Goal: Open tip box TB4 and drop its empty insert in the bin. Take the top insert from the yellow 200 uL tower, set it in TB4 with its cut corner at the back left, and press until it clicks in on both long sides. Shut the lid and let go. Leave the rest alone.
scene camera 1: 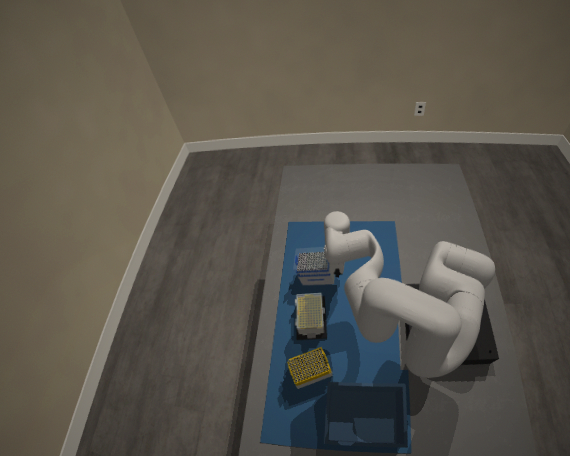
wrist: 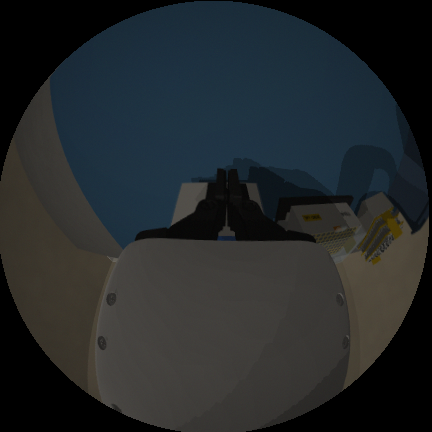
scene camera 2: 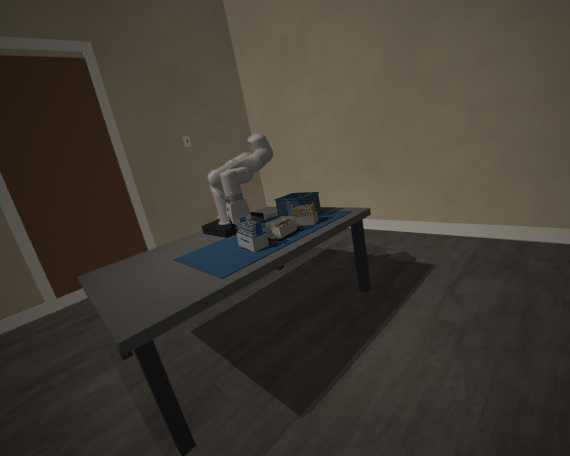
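Note:
My gripper [scene camera 1: 337, 273] [wrist: 225, 182] is shut and empty. It points down beside the blue-and-white tower, on the robot's side of it; its fingers are hidden in scene camera 2. A white box with a yellow label [scene camera 1: 310, 312] [scene camera 2: 283, 228] [wrist: 322, 218], likely TB4, sits in a black holder. A pale yellow grid shows in its top, and a clear lid seems to lie over it, shut. The box's lettering is too small to read surely. The yellow tower [scene camera 1: 310, 368] [scene camera 2: 304, 214] [wrist: 382, 235] stands turned at an angle, with stacked inserts. The blue bin [scene camera 1: 328, 415] [scene camera 2: 296, 196] is beyond it.
The blue-and-white tower [scene camera 1: 313, 262] [scene camera 2: 252, 237] [wrist: 189, 200] stands close to my gripper, partly behind the fingers in the wrist view. The blue mat [scene camera 1: 385, 240] [scene camera 2: 215, 260] [wrist: 150, 100] lies under these things on the grey table [scene camera 1: 375, 190] [scene camera 2: 140, 285]. Arm shadows cross the mat.

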